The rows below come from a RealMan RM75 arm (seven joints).
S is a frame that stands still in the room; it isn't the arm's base.
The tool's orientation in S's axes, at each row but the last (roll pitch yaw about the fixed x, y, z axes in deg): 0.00, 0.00, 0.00; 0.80, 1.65, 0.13; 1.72, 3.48, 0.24; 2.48, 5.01, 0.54; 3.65, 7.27, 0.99; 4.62, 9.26, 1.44; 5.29, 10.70, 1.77; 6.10, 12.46, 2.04
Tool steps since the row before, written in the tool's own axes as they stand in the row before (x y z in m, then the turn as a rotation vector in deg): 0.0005, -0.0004, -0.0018, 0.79, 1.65, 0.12; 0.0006, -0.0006, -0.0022, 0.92, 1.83, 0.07; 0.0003, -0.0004, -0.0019, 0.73, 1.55, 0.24; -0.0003, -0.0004, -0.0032, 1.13, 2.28, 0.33; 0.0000, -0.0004, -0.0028, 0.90, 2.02, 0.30; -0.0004, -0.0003, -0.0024, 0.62, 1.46, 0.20; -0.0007, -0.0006, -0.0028, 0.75, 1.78, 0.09; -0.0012, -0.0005, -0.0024, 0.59, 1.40, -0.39
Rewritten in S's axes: 0.0005, -0.0004, -0.0018, 0.79, 1.65, 0.12; 0.0005, -0.0006, -0.0022, 0.92, 1.83, 0.07; 0.0002, -0.0003, -0.0019, 0.74, 1.55, 0.24; -0.0006, -0.0003, -0.0032, 1.14, 2.27, 0.33; -0.0004, -0.0002, -0.0028, 0.91, 2.01, 0.31; -0.0008, -0.0001, -0.0023, 0.63, 1.46, 0.21; -0.0012, -0.0004, -0.0027, 0.73, 1.79, 0.11; -0.0017, -0.0003, -0.0021, 0.47, 1.45, -0.36
